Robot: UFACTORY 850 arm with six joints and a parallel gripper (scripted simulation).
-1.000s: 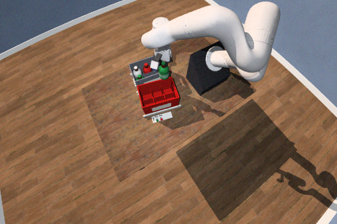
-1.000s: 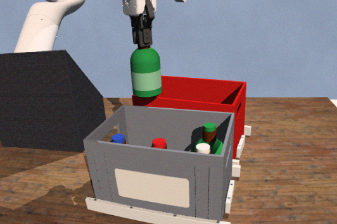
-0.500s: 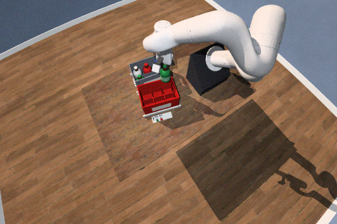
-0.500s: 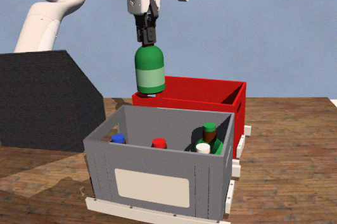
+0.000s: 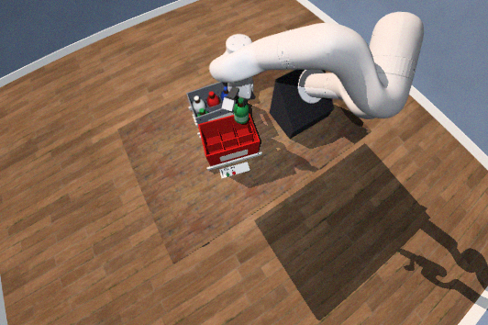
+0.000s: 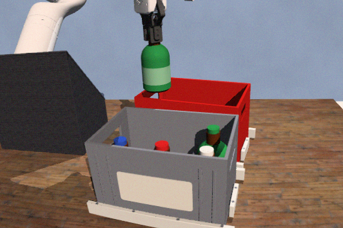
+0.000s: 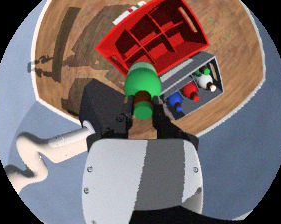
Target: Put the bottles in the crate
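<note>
Now: hand 25 cm above the red crate, 10 cm short of it and 2 cm to the right of it. The rest, counted from my hand: grey crate: 25 cm below, 21 cm to the right, 3 cm ahead; then blue-capped bottle: 25 cm below, 22 cm to the right, 6 cm behind; then green-capped bottle: 25 cm below, 19 cm to the right, 13 cm ahead.
</note>
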